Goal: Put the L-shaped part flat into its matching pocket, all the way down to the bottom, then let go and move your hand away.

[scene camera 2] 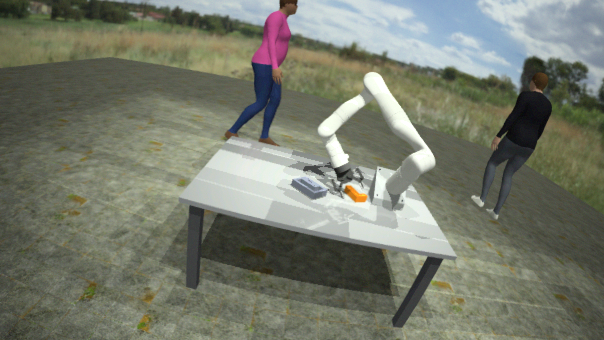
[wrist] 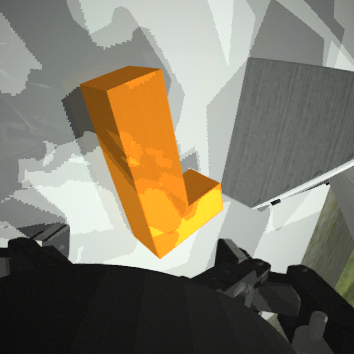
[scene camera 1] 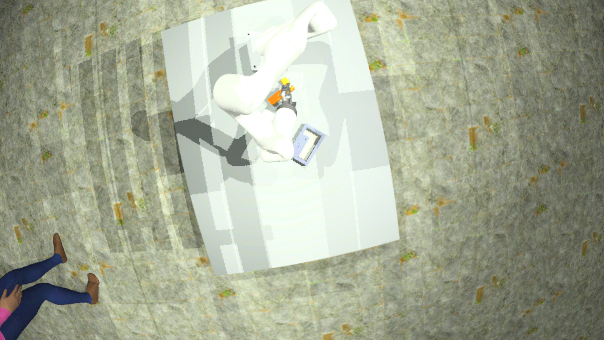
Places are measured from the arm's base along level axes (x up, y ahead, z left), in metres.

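Where they show: gripper, fingertip midpoint: [scene camera 2: 353, 193] [wrist: 142, 248] [scene camera 1: 291, 93]; arm's base, link origin: [scene camera 2: 393, 185] [scene camera 1: 264, 46].
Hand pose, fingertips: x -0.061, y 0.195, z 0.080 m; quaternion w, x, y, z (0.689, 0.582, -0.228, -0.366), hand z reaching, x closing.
Things, the pixels of their top centre, and the offset from my fingertips. Level surfaces: height alone.
- orange L-shaped part, top centre: [wrist: 180, 165] [scene camera 1: 278, 90] [scene camera 2: 356, 190] dx -0.003, dy -0.017, dz -0.049 m
- blue-grey block, top centre: [scene camera 1: 306, 144] [scene camera 2: 310, 184] dx +0.004, dy +0.206, dz +0.031 m
- white table, surface height: dx -0.033 m
The orange L-shaped part [scene camera 1: 274, 98] [scene camera 2: 355, 193] [wrist: 150, 145] lies flat on the table, between the robot base and the block. In the wrist view its long arm points up and slightly left, and its short arm points right. My gripper [scene camera 1: 286, 89] [scene camera 2: 351, 186] [wrist: 142, 248] is wide open and empty, low over the part; its fingers partly cover the part in scene camera 1. The blue-grey block [scene camera 1: 301, 146] [scene camera 2: 307, 192] has an empty, pale L-shaped pocket [scene camera 1: 306, 147]. The block does not show in the wrist view.
The robot base [scene camera 2: 378, 190] [wrist: 290, 125] stands close to the part's short arm. The white table [scene camera 1: 300, 215] [scene camera 2: 240, 200] carries everything. A person in pink [scene camera 1: 4, 316] [scene camera 2: 272, 45] and a person in black [scene camera 2: 529, 117] are beyond the table.
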